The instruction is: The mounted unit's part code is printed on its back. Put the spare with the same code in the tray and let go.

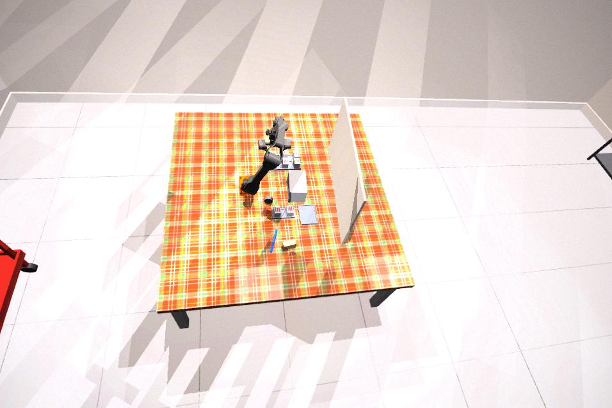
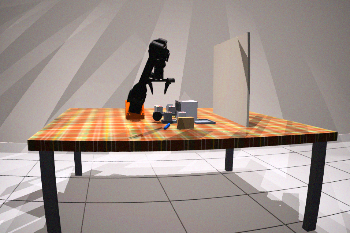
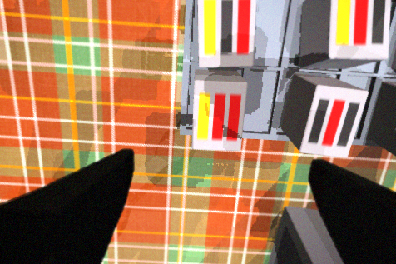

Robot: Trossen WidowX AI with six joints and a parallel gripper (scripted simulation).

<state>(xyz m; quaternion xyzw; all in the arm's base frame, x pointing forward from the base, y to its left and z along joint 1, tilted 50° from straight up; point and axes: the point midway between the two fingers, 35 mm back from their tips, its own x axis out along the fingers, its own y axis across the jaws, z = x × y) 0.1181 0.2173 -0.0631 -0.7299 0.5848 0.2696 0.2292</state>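
The flat blue-grey tray lies 34 cm to the right of my gripper tip, 21 cm ahead of it and 12 cm below it. Also, from my gripper tip: grey rack (12 cm below, 8 cm ahead, 3 cm to the left); then mounted unit (17 cm to the right, 15 cm ahead, 7 cm below); then black tape roll (27 cm to the right, 10 cm below, 2 cm behind).
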